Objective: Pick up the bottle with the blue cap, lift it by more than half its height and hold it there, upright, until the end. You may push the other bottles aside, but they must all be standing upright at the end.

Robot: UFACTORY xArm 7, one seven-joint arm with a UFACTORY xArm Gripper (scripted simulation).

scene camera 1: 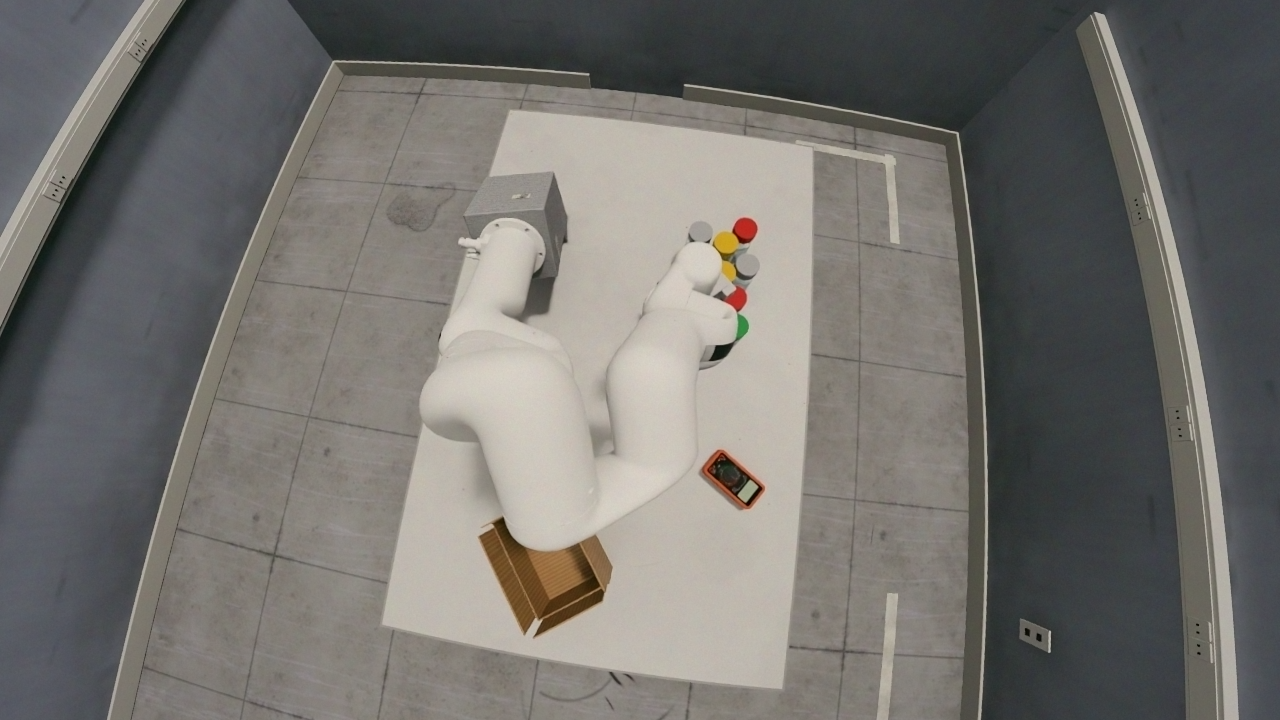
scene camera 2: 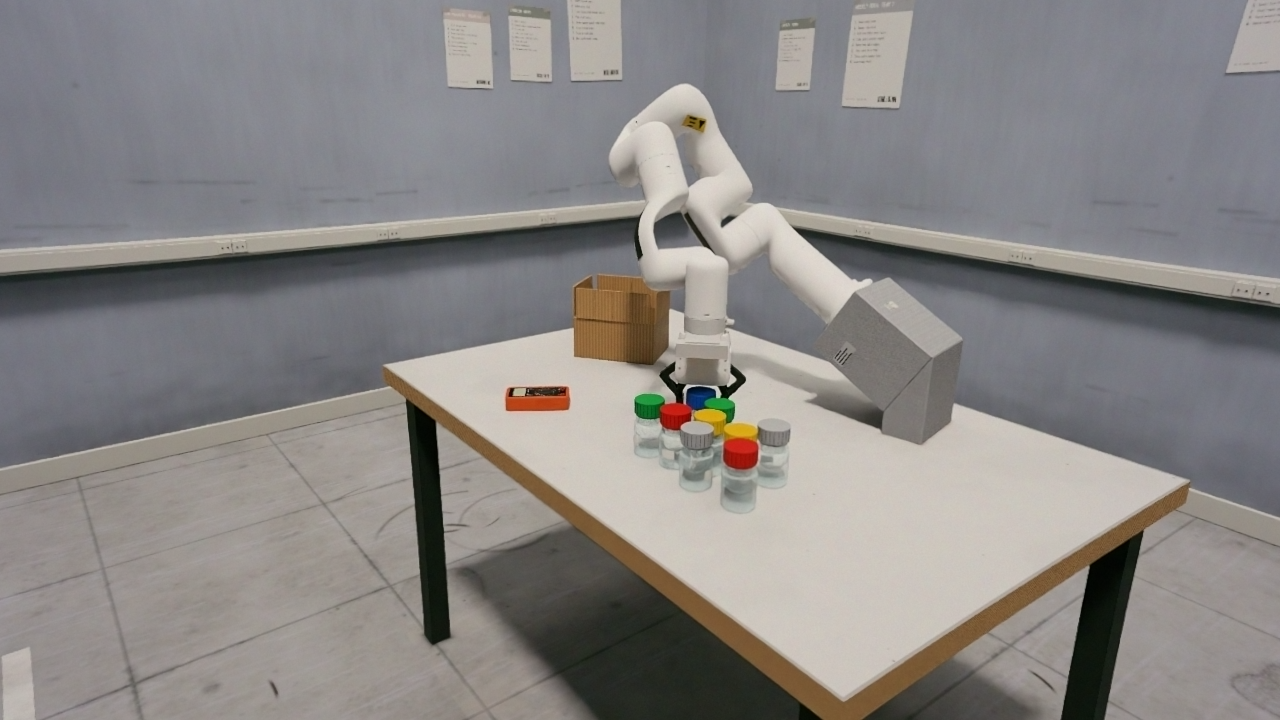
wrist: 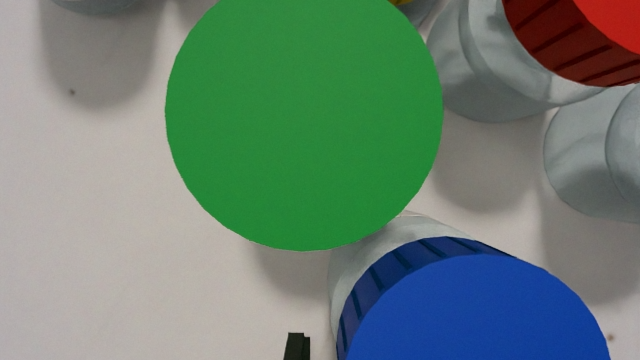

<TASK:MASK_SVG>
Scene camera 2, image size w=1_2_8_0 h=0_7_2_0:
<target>gripper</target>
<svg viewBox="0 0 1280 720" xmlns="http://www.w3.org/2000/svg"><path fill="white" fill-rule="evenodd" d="M728 330L717 334L720 335L720 341L728 341L728 360L676 357L675 362L660 372L659 377L676 396L676 403L684 404L683 390L686 385L718 386L721 393L720 398L729 399L746 382L746 376L731 364L731 341ZM731 374L736 378L736 381L728 387L727 384L729 383ZM674 371L675 379L678 382L678 384L676 384L675 381L672 380L669 376ZM681 328L678 339L685 339L687 331L685 331L684 328Z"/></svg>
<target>cardboard box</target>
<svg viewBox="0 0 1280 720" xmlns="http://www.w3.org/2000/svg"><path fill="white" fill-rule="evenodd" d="M573 286L574 357L654 365L669 347L670 291L651 290L646 286L641 277L597 274L597 289L593 289L592 275Z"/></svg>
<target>orange multimeter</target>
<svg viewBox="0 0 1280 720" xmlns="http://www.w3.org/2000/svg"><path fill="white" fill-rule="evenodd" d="M569 387L509 387L505 395L506 411L568 410L570 400Z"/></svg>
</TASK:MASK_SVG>
